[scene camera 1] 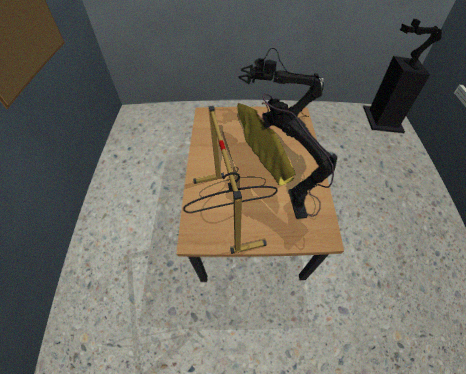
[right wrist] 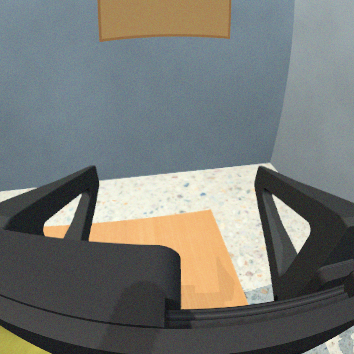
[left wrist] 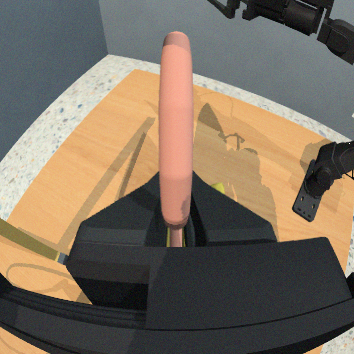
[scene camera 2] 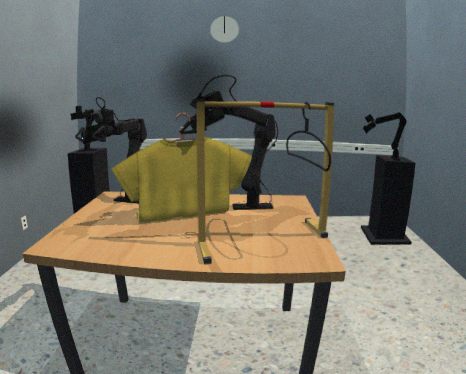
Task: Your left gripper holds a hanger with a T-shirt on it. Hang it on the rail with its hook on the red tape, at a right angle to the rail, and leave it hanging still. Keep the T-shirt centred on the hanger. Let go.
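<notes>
My left gripper (scene camera 1: pixel 266 119) (scene camera 2: pixel 183 132) (left wrist: pixel 175 174) is shut on the stem of a pink hanger (scene camera 2: pixel 183 114) (left wrist: pixel 176 125), below its hook. The yellow-green T-shirt (scene camera 1: pixel 265 142) (scene camera 2: pixel 175 180) hangs from it above the table. The shirt is apart from the yellow rail (scene camera 1: pixel 227 161) (scene camera 2: pixel 235 104), beside it in scene camera 1 and partly behind its near post in scene camera 2. The red tape (scene camera 1: pixel 222 145) (scene camera 2: pixel 267 104) shows bare on the bar. The hook is off the rail. My right gripper (scene camera 1: pixel 241 74) (right wrist: pixel 176 174) is open and empty, beyond the shirt's far end in scene camera 1.
A black hanger (scene camera 1: pixel 274 189) (scene camera 2: pixel 306 122) hangs on the rail between the tape and one end post. The rail's posts and feet stand on the wooden table (scene camera 1: pixel 210 240) (scene camera 2: pixel 280 260). A black pedestal (scene camera 1: pixel 397 95) (scene camera 2: pixel 392 200) with a small arm stands away from the table.
</notes>
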